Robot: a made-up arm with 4 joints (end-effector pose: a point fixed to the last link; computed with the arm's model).
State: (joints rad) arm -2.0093 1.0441 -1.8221 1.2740
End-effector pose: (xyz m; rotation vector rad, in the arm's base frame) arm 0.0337 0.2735 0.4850 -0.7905 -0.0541 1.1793
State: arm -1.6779 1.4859 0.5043 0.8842
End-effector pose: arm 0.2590 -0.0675 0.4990 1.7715 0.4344 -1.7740
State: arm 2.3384 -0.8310 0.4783 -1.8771
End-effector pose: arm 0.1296 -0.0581 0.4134 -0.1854 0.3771 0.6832
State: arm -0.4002 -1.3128 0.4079 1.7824
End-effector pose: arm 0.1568 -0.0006 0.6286 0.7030 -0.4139 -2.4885
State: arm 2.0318 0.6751 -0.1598 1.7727
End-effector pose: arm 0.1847 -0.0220 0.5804 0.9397 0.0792 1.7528
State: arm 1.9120 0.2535 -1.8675 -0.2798
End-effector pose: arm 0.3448 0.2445 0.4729 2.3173 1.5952 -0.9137
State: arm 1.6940 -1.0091 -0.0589 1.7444
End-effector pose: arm 0.1657 -0.0739 0.3953 2.7250 -0.3175 0.2425
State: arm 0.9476 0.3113 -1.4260 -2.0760
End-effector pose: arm 0.3175 0.1045 0.3566 -0.3994 0.7269 2.4556
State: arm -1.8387 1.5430 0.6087 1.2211
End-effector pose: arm 0.2714 -0.0682 0.5010 1.7298 0.8064 -1.6070
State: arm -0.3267 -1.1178 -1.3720 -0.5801
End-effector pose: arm -0.0046 0.1037 0.3428 0.2370 1.2129 1.1235
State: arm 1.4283 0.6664 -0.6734 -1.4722
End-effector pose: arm 0.3014 0.0278 0.5179 -1.9822 0.3477 1.2943
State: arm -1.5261 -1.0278 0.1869 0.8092
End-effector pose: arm 0.2367 -0.0073 0.6177 -0.8374 -1.0259 -2.1421
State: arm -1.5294 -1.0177 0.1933 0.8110
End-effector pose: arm 0.2374 -0.0085 0.6166 -0.8320 -1.0120 -2.1449
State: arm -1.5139 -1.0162 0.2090 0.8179
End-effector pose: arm 0.2384 -0.0095 0.6155 -0.8162 -0.9988 -2.1487
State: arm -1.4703 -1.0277 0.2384 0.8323
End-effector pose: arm 0.2395 -0.0101 0.6146 -0.7854 -0.9874 -2.1537
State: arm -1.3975 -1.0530 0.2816 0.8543
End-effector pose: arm 0.2408 -0.0101 0.6139 -0.7403 -0.9786 -2.1594
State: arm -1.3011 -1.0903 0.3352 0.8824
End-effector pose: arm 0.2421 -0.0095 0.6138 -0.6856 -0.9732 -2.1657
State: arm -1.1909 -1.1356 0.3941 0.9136
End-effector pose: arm 0.2432 -0.0086 0.6143 -0.6279 -0.9712 -2.1727
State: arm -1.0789 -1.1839 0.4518 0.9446
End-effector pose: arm 0.2439 -0.0074 0.6153 -0.5731 -0.9723 -2.1807
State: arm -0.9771 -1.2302 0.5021 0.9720
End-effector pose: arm 0.2440 -0.0064 0.6166 -0.5267 -0.9762 -2.1896
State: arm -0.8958 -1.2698 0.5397 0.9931
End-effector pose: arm 0.2435 -0.0056 0.6180 -0.4919 -0.9825 -2.1987
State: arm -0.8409 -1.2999 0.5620 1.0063
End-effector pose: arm 0.2425 -0.0049 0.6193 -0.4710 -0.9911 -2.2065
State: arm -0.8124 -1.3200 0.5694 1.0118
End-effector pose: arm 0.2413 -0.0044 0.6203 -0.4631 -1.0018 -2.2122
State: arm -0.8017 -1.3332 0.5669 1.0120
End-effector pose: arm 0.2399 -0.0039 0.6212 -0.4641 -1.0141 -2.2160
